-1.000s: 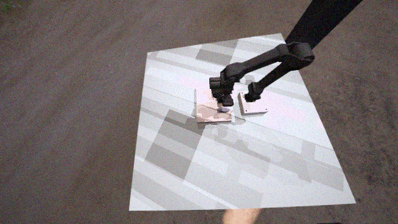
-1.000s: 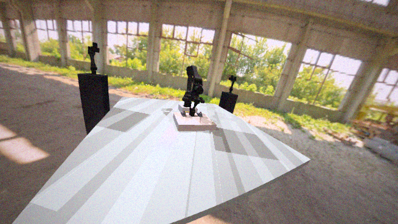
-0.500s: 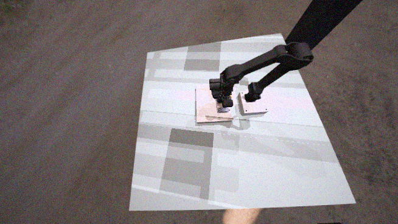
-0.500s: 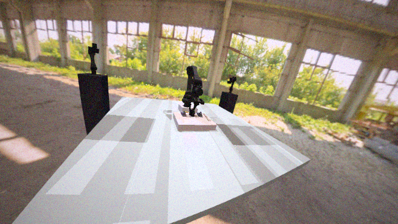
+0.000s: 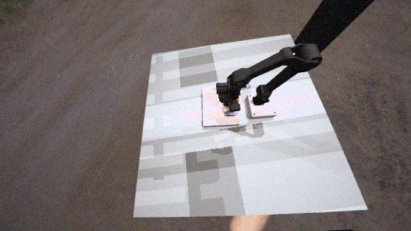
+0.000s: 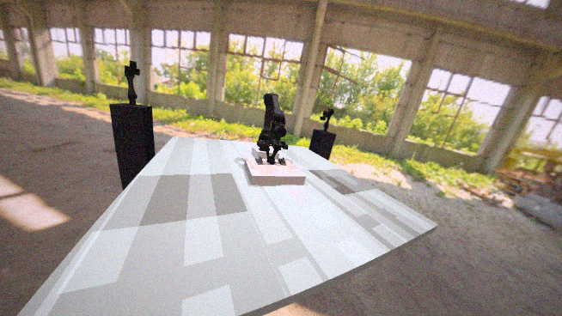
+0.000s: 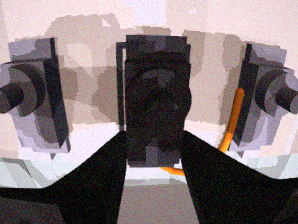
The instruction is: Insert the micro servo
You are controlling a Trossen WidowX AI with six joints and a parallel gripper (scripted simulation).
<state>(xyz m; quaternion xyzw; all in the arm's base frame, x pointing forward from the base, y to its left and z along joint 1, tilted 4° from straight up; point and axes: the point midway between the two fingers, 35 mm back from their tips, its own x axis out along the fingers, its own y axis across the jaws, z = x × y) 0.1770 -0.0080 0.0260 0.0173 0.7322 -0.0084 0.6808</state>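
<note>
Right now my gripper tip is 12 cm short of the deck and 5 cm above it.
</note>
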